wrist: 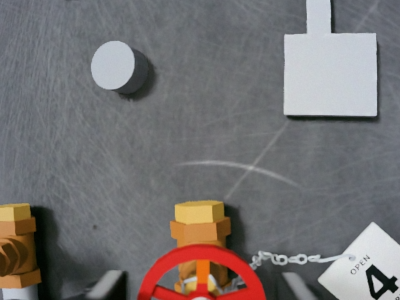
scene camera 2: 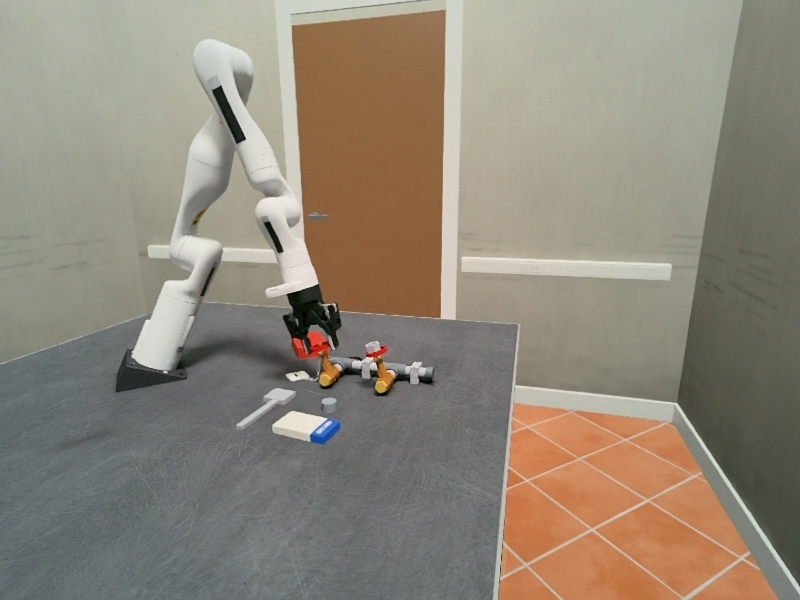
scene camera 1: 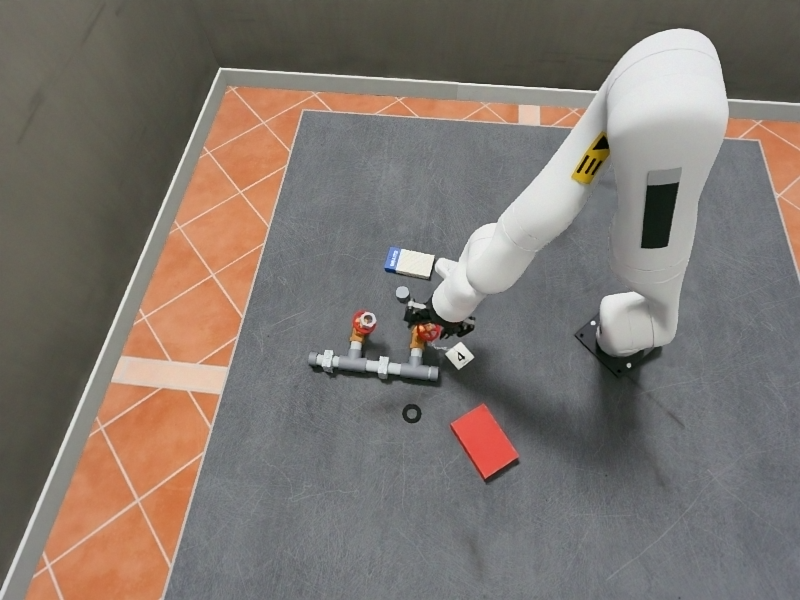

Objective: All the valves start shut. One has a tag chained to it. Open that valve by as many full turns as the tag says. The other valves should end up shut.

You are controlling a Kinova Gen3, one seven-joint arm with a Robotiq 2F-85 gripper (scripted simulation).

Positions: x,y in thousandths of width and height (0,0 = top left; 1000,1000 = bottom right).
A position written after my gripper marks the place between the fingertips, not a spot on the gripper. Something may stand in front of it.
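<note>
Red block (scene camera 1: 608,742). Red block out of frame in the wrist view. My gripper (scene camera 2: 403,586), also (scene camera 1: 533,552).
</note>
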